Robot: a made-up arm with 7 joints. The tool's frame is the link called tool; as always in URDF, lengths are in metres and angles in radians. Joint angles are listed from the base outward.
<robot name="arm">
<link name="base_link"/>
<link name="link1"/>
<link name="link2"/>
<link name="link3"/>
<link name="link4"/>
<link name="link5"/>
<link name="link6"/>
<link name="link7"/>
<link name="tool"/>
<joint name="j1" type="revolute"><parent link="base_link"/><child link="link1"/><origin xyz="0 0 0.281" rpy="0 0 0"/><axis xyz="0 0 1"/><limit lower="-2.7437" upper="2.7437"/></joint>
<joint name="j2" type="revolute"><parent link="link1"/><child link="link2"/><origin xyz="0 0 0" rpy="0 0 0"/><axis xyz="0 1 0"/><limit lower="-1.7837" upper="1.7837"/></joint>
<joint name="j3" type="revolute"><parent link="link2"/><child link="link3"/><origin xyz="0 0 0.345" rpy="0 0 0"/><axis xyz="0 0 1"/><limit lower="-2.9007" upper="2.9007"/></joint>
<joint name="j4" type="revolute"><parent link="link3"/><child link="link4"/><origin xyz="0.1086 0 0" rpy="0 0 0"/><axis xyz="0 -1 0"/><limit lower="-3.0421" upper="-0.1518"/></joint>
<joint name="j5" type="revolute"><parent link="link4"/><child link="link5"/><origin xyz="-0.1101 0 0.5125" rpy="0 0 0"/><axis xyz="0 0 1"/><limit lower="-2.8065" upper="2.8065"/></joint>
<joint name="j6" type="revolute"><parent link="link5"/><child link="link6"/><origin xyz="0 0 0" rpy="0 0 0"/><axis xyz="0 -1 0"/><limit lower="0.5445" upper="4.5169"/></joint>
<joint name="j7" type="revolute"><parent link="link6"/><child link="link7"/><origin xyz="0.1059 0 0" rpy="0 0 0"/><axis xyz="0 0 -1"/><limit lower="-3.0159" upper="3.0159"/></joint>
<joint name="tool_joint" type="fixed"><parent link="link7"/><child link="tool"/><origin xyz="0 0 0" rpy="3.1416 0 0"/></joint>
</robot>
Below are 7 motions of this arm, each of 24 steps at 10 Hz.
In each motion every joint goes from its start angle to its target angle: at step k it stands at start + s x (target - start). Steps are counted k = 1, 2, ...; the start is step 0. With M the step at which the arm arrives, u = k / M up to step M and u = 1 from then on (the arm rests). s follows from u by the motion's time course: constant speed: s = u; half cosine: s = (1 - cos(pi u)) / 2; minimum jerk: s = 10 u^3 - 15 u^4 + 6 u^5.
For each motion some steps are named. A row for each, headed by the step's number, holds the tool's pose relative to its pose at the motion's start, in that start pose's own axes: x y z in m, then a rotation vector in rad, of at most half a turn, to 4 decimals.
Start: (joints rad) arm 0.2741 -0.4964 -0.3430 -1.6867 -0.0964 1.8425 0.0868
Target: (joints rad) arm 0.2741 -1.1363 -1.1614 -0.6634 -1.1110 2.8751 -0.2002
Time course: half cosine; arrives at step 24
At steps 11, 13, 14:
11: -0.2609 0.3103 -0.4182 -0.5392 0.9767 0.2485
13: -0.3990 0.3761 -0.4886 -0.7904 1.1670 0.3423
14: -0.4709 0.4016 -0.5121 -0.9270 1.2355 0.3898

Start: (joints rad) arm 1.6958 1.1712 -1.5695 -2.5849 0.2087 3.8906 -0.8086
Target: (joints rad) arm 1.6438 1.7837 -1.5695 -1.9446 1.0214 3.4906 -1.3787
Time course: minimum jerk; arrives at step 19
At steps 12, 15, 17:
12: 0.1909 0.0660 0.0503 -0.3113 -0.0564 -0.2421
15: 0.2486 0.0530 0.0495 -0.3324 -0.0216 -0.2912
17: 0.2648 0.0464 0.0486 -0.3333 -0.0079 -0.3056

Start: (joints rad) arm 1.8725 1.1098 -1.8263 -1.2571 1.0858 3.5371 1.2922
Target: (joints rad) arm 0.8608 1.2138 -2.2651 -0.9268 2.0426 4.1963 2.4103
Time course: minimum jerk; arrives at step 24
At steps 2, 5, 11, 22, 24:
2: 0.0025 0.0011 0.0010 0.0040 0.0058 0.0058
5: 0.0318 0.0132 0.0113 0.0549 0.0707 0.0722
11: 0.1951 0.0757 0.0426 0.4680 0.3179 0.4062
22: 0.4120 0.1654 0.0302 1.2000 0.1350 0.7247
24: 0.4138 0.1662 0.0299 1.2054 0.1305 0.7265

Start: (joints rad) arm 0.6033 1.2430 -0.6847 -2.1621 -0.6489 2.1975 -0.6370
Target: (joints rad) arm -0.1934 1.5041 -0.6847 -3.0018 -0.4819 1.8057 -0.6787
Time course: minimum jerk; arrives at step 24
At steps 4, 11, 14, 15, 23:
4: 0.0037 -0.0112 0.0339 0.0643 -0.0224 -0.0151
11: 0.0178 -0.2413 0.3160 0.7508 -0.2514 -0.2423
14: -0.0012 -0.4346 0.3825 1.1397 -0.3758 -0.4383
15: -0.0118 -0.4955 0.3859 1.2548 -0.4124 -0.5090
23: -0.0750 -0.7074 0.3298 1.6667 -0.5457 -0.8301

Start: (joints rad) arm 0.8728 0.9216 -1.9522 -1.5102 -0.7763 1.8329 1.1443
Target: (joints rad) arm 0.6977 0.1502 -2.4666 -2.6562 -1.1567 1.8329 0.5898
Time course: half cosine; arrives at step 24
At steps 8, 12, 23, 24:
8: -0.0928 0.0170 0.3078 -0.2710 -0.2918 -0.3024
12: -0.2854 0.0974 0.5313 -0.4318 -0.6499 -0.6479
23: -0.7513 0.3384 0.5740 -0.3192 -1.4836 -1.3614
24: -0.7547 0.3404 0.5721 -0.3152 -1.4911 -1.3672

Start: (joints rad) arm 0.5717 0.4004 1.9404 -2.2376 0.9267 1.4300 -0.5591
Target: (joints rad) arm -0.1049 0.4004 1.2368 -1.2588 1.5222 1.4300 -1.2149
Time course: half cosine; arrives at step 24
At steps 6, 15, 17, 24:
6: -0.0607 -0.0383 -0.1560 0.0079 0.2983 -0.1743
15: -0.5950 -0.2279 -0.4846 -0.4326 1.2775 -0.8305
17: -0.7298 -0.2783 -0.4764 -0.6187 1.4285 -0.9497
24: -0.9432 -0.3731 -0.3975 -1.0141 1.6176 -1.1227

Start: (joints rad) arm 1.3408 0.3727 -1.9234 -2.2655 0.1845 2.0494 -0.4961
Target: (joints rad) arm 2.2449 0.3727 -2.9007 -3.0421 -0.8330 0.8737 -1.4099
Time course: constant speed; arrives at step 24
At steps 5, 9, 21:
5: -0.0497 0.0010 0.0814 0.0567 -0.3778 -0.2413
9: -0.1007 -0.0031 0.1469 0.1579 -0.6752 -0.4211
21: -0.2904 -0.0463 0.3131 0.6716 -1.5204 -0.8449

